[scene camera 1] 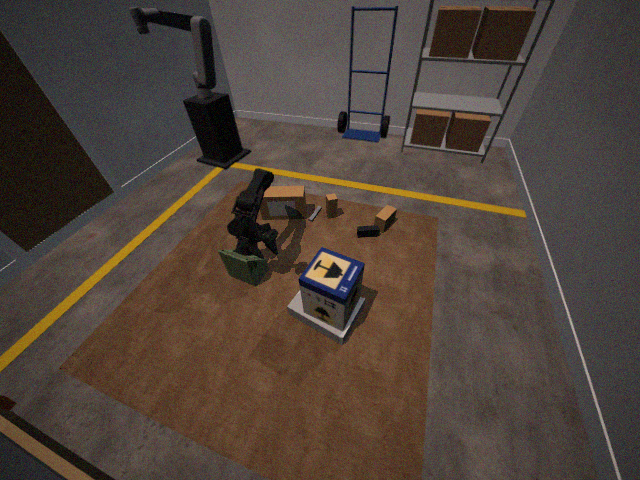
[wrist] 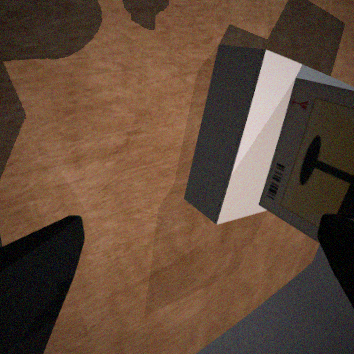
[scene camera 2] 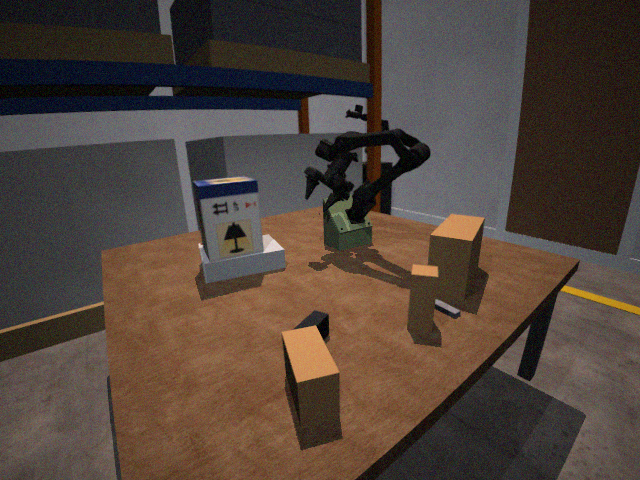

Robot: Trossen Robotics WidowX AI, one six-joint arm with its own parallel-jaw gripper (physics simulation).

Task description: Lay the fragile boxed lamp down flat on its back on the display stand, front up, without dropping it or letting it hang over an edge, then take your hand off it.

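Where they show: gripper, fingertip midpoint: (scene camera 1: 270, 256) (wrist: 203, 226) (scene camera 2: 315, 205); arm's base, link origin: (scene camera 1: 242, 253) (scene camera 2: 355, 216).
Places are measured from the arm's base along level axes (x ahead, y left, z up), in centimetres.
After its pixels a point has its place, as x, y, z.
Note:
The boxed lamp (scene camera 1: 330, 294) @[50.0, -11.1, 16.9] (scene camera 2: 232, 222) @[47.1, 4.9, 6.2] (wrist: 295, 150) @[38.3, -2.5, -2.1] rests squarely on the display stand (scene camera 1: 310, 321) @[42.0, -12.6, -6.0] (scene camera 2: 242, 268) @[46.1, 6.0, -8.4] (wrist: 240, 195) @[34.0, -8.7, -4.7]. A blue-bordered face with a large lamp picture points up. A lamp picture also shows on a pale side in scene camera 2. The box is close to one edge of the low white stand; I cannot tell the exact margin there. My gripper (scene camera 1: 266, 248) @[16.8, -0.2, 6.5] (scene camera 2: 321, 200) @[16.8, -0.2, 6.5] (wrist: 203, 226) @[16.8, -0.2, 6.5] is open and empty, back near the arm's base and apart from the box. Part of the box is cut off and covered by a finger in the wrist view.
A large cardboard box (scene camera 1: 284, 201) @[-2.2, 38.5, 1.8] (scene camera 2: 454, 258) @[4.3, 48.8, -0.1], a narrow one (scene camera 1: 331, 205) @[20.4, 50.2, -1.8] (scene camera 2: 423, 299) @[21.1, 54.7, -3.4] and another (scene camera 1: 385, 218) @[50.1, 52.9, -2.1] (scene camera 2: 315, 382) @[50.8, 63.5, -2.8] stand across the table (scene camera 1: 232, 351) @[20.0, -34.6, -11.0] (scene camera 2: 180, 361) @[67.6, 38.5, -11.0]. A black block (scene camera 1: 368, 231) @[44.4, 44.8, -6.8] (scene camera 2: 315, 324) @[42.2, 47.1, -6.0] and a small grey bar (scene camera 1: 315, 213) @[10.8, 48.7, -9.8] (scene camera 2: 447, 308) @[10.7, 53.2, -9.8] lie near them.

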